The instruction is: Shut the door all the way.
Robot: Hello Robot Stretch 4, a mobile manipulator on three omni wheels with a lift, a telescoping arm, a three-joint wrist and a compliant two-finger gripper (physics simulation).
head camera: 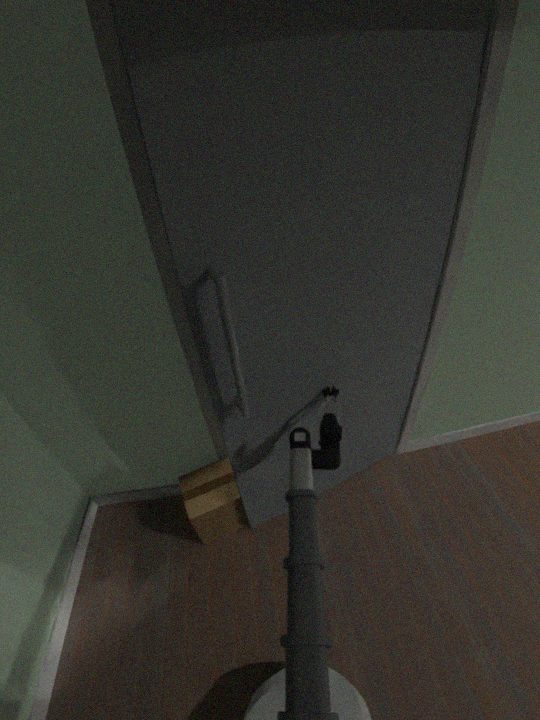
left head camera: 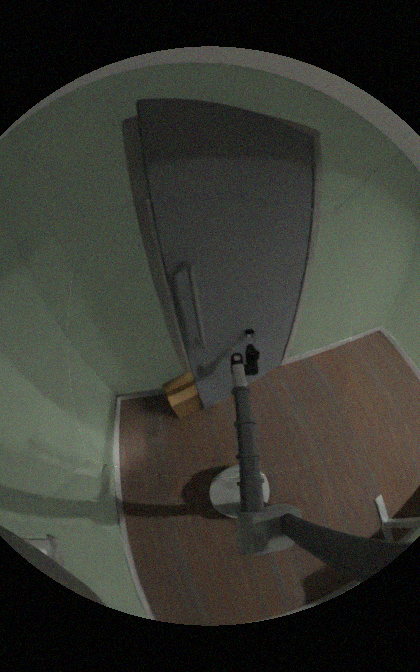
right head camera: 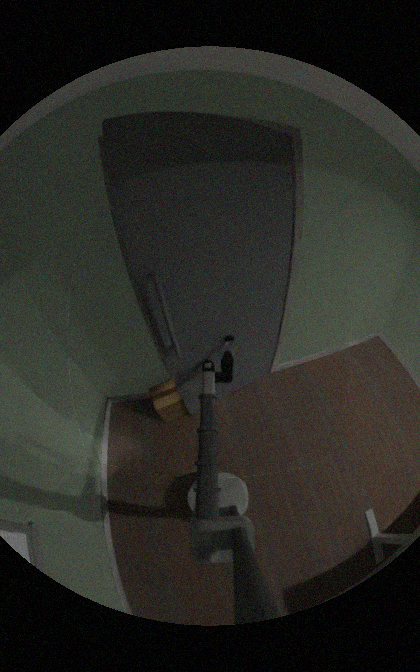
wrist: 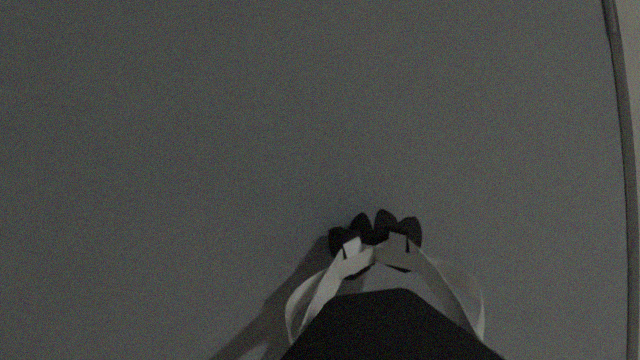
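Pixels of known places: gripper, fingertip midpoint: (head camera: 330, 387) (left head camera: 249, 329) (right head camera: 229, 335) (wrist: 374, 231); robot's base at its link origin: (left head camera: 238, 490) (right head camera: 219, 496).
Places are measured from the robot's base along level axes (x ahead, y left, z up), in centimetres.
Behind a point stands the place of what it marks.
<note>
The grey door (head camera: 325, 232) {x 92.1, y -9.4, z 130.3 cm} (left head camera: 235, 215) {x 89.3, y -4.2, z 143.1 cm} (right head camera: 210, 225) {x 90.7, y -6.9, z 141.3 cm} (wrist: 200, 125) {x 88.6, y -2.9, z 83.0 cm} stands slightly ajar. In the left head view its top left corner stands out from the frame, and its lower left corner stands out from the wall line. A long bar handle (head camera: 231, 343) {x 70.4, y 15.2, z 111.6 cm} (left head camera: 196, 305) {x 70.4, y 15.3, z 111.0 cm} (right head camera: 166, 315) {x 70.5, y 14.9, z 109.7 cm} is on its left side. My gripper (head camera: 330, 391) {x 93.1, y -12.5, z 74.3 cm} (left head camera: 249, 332) {x 93.1, y -12.5, z 74.3 cm} (right head camera: 228, 339) {x 93.1, y -12.5, z 74.3 cm} (wrist: 374, 231) {x 93.1, y -12.5, z 74.3 cm} is shut and empty, with its fingertips at the door's face, right of and below the handle. Its shadow meets the tips in the wrist view; contact itself cannot be told for sure.
A cardboard box (head camera: 212, 497) {x 76.6, y 39.5, z 25.0 cm} (left head camera: 182, 397) {x 73.6, y 39.0, z 25.1 cm} (right head camera: 167, 400) {x 74.9, y 38.6, z 25.0 cm} sits on the floor at the door's lower left edge, by the wall. Green walls meet in a corner left of it. A pale piece of furniture (left head camera: 382, 510) (right head camera: 372, 525) stands at the lower right.
</note>
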